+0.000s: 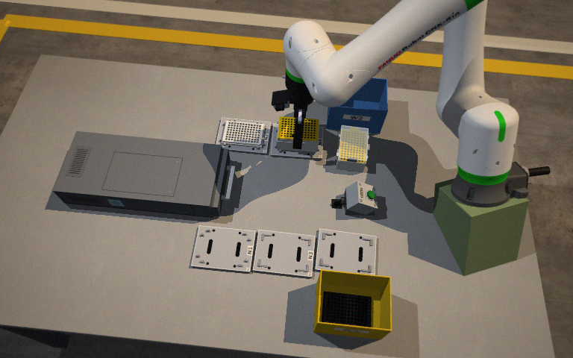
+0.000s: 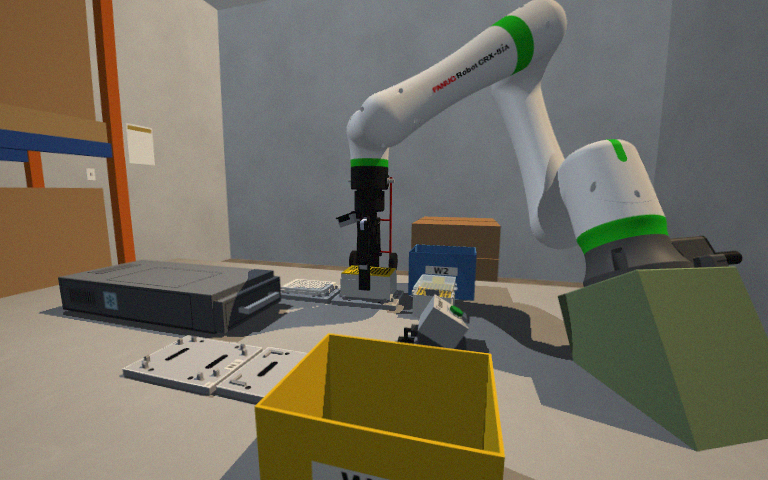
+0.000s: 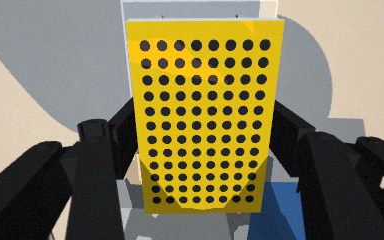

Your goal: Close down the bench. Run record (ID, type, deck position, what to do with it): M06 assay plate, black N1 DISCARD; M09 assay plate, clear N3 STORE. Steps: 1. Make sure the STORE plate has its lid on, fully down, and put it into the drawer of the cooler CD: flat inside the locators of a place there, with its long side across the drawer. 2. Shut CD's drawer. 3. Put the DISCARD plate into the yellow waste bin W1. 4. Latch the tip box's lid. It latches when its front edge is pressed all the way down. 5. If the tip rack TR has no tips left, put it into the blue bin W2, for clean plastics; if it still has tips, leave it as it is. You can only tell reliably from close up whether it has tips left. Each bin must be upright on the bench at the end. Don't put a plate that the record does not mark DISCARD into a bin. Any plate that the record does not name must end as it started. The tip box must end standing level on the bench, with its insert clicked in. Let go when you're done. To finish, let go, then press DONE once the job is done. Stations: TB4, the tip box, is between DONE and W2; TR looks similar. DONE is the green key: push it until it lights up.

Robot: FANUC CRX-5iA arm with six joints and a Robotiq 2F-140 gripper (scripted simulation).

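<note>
The blue bin W2 is 20 cm behind my hand, 9 cm to the right of it and 3 cm below it. Round my hand: green DONE key (24 cm to the left, 18 cm behind); then tip rack TR (1 cm below, 1 cm behind); then white gridded plate (17 cm ahead, 5 cm below, 4 cm to the right).
</note>
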